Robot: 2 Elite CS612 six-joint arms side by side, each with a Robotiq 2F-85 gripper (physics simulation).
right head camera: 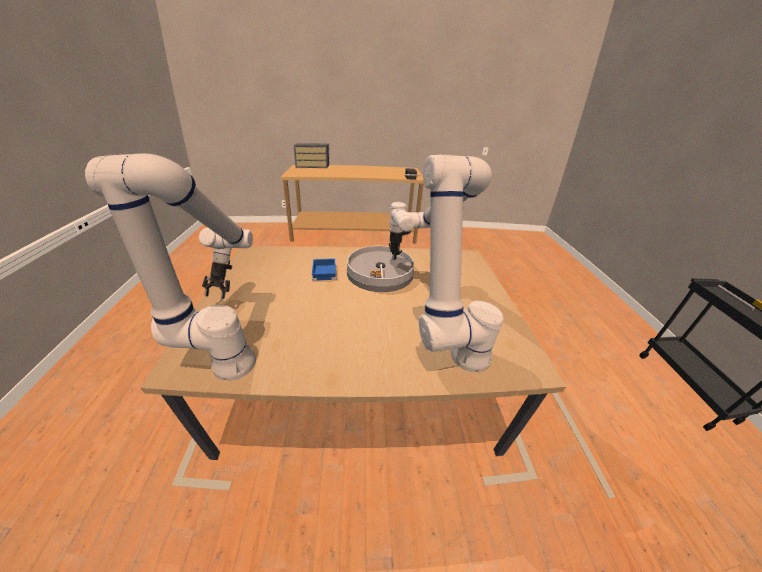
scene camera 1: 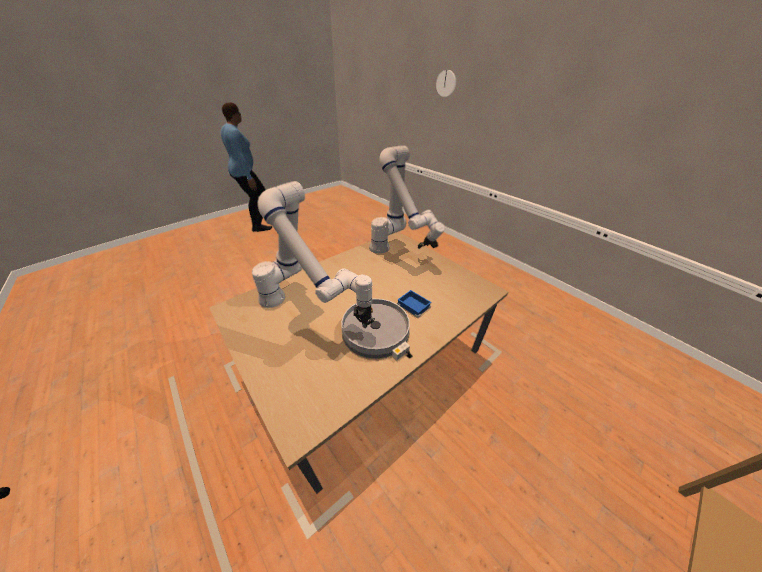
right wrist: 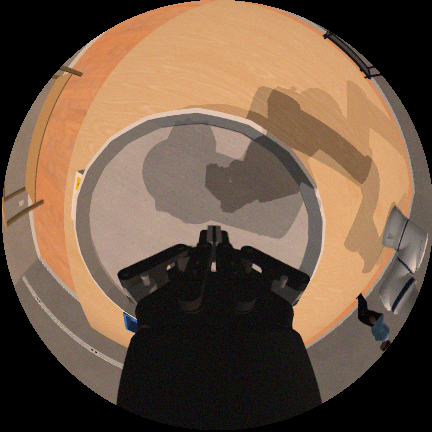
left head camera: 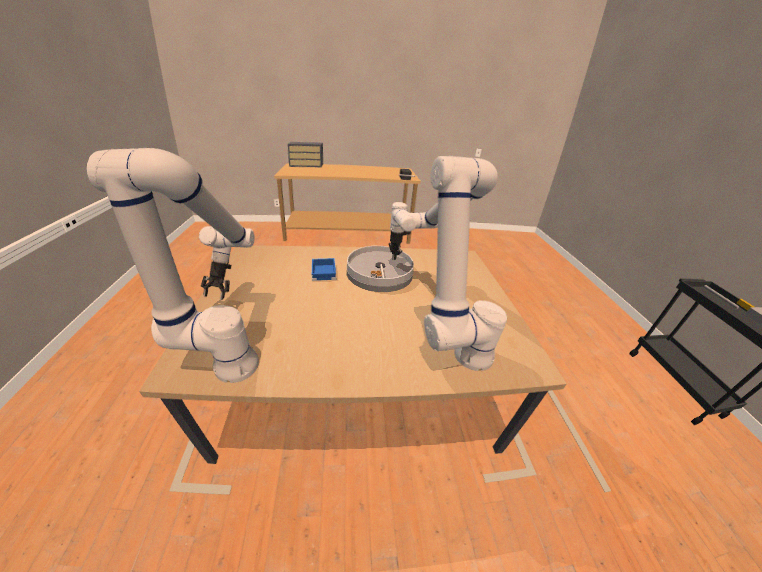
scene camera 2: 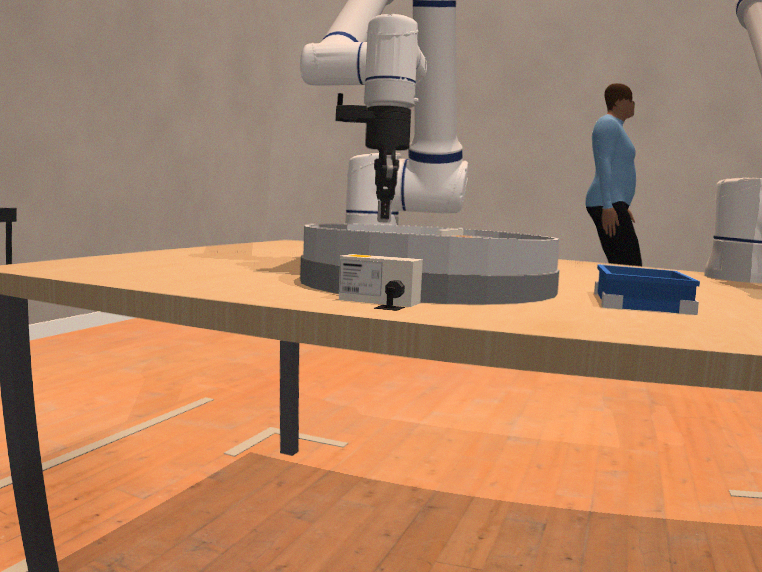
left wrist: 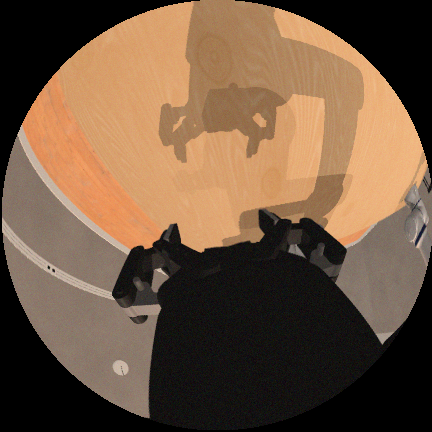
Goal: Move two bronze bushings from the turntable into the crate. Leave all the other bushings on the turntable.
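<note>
The grey round turntable has a raised rim. Small bronze bushings lie inside it, left of a pale bar in the head views; their exact number and any grey bushings are too small to tell. The blue crate stands beside the turntable. My right gripper is shut and empty, low over the turntable, apart from the bushings. My left gripper is open and empty above the table's left part.
A dark hub sits at the turntable's centre, and the pale bar runs from it towards the rim. A white box with a label stands against the turntable's outer side, with a small black knob in front.
</note>
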